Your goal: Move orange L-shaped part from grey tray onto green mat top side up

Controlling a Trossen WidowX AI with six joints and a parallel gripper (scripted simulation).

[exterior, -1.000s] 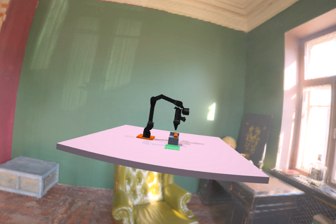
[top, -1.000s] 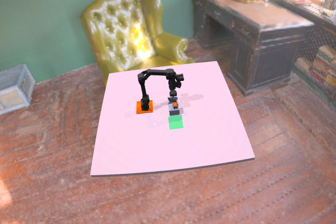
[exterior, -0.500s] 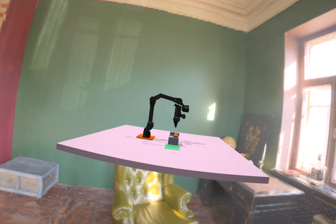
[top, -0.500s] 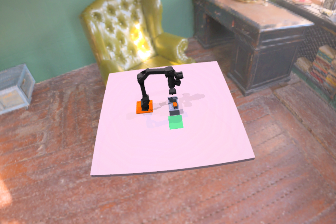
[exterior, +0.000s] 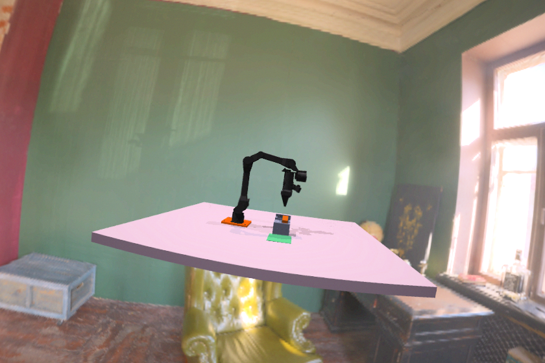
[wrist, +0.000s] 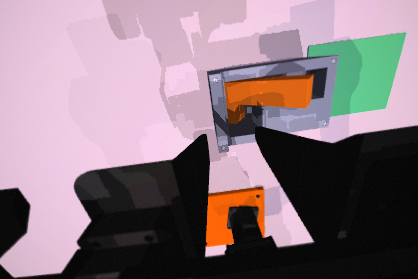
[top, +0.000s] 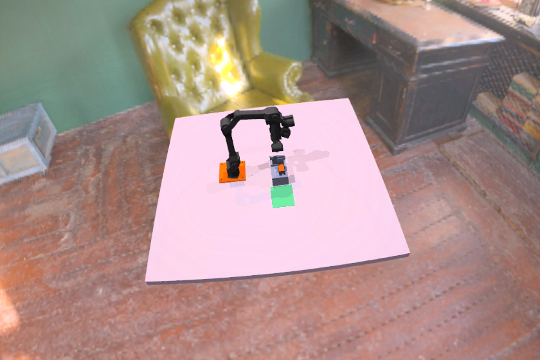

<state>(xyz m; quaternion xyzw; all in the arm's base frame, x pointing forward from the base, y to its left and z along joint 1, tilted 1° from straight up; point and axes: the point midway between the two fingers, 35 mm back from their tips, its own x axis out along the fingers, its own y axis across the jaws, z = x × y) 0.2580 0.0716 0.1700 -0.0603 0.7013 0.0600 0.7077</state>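
Right now the orange L-shaped part is 100 mm below my gripper tip and 40 mm to the right of it. Also, from my gripper tip: green mat (220 mm to the right, 160 mm below, 40 mm ahead).
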